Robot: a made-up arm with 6 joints. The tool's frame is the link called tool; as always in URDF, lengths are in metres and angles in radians. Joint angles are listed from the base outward. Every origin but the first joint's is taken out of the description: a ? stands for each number. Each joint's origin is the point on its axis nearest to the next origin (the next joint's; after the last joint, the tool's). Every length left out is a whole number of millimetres.
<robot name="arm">
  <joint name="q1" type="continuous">
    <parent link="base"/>
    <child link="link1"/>
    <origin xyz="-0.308 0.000 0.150"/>
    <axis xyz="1 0 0"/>
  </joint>
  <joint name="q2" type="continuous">
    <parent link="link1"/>
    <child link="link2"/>
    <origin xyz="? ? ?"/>
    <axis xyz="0 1 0"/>
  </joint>
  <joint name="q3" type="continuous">
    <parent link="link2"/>
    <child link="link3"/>
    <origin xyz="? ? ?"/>
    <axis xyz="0 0 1"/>
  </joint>
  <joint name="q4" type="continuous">
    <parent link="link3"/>
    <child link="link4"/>
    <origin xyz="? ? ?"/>
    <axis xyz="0 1 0"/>
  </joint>
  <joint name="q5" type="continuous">
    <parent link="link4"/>
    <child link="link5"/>
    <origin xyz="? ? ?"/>
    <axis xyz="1 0 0"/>
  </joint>
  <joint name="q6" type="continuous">
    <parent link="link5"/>
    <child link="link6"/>
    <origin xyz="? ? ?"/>
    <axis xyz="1 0 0"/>
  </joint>
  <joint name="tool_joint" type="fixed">
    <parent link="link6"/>
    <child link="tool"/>
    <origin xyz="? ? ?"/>
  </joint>
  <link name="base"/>
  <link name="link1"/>
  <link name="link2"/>
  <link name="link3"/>
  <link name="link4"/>
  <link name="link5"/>
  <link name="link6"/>
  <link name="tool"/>
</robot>
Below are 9 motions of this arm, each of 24 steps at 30 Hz.
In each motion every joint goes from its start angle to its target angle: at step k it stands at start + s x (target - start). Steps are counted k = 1, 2, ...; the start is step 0. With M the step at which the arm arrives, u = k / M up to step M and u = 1 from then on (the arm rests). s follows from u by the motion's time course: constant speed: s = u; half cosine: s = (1 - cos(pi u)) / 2; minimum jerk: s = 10 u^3 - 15 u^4 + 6 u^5.
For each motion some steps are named. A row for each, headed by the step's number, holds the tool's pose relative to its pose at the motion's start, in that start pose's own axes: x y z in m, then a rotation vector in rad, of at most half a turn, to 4 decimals.
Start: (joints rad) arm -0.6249 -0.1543 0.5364 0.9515 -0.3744 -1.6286
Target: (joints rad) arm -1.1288 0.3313 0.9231 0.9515 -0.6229 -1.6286
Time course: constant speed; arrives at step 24
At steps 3, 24:
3: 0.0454 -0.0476 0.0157 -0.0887 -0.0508 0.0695
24: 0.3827 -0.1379 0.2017 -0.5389 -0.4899 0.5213

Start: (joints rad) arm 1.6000 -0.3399 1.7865 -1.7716 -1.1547 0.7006
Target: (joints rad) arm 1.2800 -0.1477 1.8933 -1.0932 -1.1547 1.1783
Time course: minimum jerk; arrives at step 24
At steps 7, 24:
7: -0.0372 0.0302 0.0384 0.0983 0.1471 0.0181
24: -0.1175 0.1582 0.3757 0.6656 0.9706 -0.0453

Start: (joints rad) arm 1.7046 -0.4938 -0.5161 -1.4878 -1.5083 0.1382
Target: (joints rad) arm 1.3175 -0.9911 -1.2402 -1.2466 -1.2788 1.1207
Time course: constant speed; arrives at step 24
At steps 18, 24:
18: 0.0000 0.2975 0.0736 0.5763 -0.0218 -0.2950
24: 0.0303 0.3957 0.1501 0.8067 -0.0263 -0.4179

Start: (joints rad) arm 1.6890 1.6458 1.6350 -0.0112 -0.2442 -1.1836
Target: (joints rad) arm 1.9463 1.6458 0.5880 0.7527 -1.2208 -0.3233
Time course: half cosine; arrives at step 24
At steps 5, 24:
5: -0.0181 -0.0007 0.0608 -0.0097 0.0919 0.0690
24: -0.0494 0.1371 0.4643 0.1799 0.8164 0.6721

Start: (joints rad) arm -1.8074 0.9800 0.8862 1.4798 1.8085 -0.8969
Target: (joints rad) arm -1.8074 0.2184 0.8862 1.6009 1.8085 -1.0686
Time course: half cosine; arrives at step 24
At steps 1, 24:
1: -0.0004 -0.0002 0.0000 -0.0010 -0.0029 -0.0003
24: -0.0935 -0.0405 -0.0418 -0.1827 -0.6794 -0.1307

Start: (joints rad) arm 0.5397 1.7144 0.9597 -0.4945 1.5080 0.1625
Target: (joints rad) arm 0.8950 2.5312 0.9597 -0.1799 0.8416 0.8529
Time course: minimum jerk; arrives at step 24
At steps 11, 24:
11: 0.0250 0.1072 -0.0385 0.3025 -0.0140 -0.3684
24: 0.1823 0.2094 -0.0448 0.6589 0.0095 -0.9323

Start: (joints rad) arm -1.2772 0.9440 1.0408 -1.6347 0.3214 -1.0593
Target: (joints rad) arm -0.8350 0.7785 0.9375 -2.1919 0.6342 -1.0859
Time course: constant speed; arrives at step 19
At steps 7, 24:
7: 0.0000 0.1391 -0.1429 0.1946 -0.2398 -0.2157
24: 0.1193 0.3914 -0.3057 0.4854 -0.6807 -0.5852

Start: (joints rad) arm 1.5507 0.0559 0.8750 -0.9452 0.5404 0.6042
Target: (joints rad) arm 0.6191 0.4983 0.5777 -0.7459 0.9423 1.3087
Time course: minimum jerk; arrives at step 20
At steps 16, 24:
16: 0.4491 0.5166 0.0357 0.3222 -0.1390 -1.0273
24: 0.4926 0.5251 0.0219 0.3170 -0.1838 -1.0733

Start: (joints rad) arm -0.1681 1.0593 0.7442 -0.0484 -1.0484 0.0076
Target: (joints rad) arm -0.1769 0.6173 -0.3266 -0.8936 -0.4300 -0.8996
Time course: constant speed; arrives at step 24
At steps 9, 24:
9: -0.1526 0.0247 0.0874 -0.2753 0.1297 -0.5789
24: -0.3128 0.3730 0.2496 -0.8351 0.4362 -1.5079

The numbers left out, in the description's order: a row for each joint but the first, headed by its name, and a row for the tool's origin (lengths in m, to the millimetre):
q2: 0.000 0.100 -0.053
q3: 0.037 0.000 -0.151
q4: -0.087 -0.331 0.000
q5: -0.212 0.000 -0.005
q6: 0.000 0.017 0.348
tool: 0.000 -0.049 -0.381

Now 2 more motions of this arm.
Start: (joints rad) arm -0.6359 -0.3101 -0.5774 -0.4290 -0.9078 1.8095
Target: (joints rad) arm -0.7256 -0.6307 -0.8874 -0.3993 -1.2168 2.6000
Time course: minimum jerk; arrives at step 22
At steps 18, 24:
18: 0.1622 0.1359 -0.1734 0.4847 -0.3755 0.1055
24: 0.1708 0.1428 -0.1768 0.5095 -0.3920 0.1137

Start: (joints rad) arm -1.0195 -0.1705 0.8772 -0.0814 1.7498 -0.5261
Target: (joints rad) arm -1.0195 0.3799 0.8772 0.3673 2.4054 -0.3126
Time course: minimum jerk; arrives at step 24
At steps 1, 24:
1: -0.0002 0.0002 -0.0002 0.0009 0.0002 -0.0005
24: -0.0796 0.2998 -0.0847 1.2476 -0.0085 -0.8473

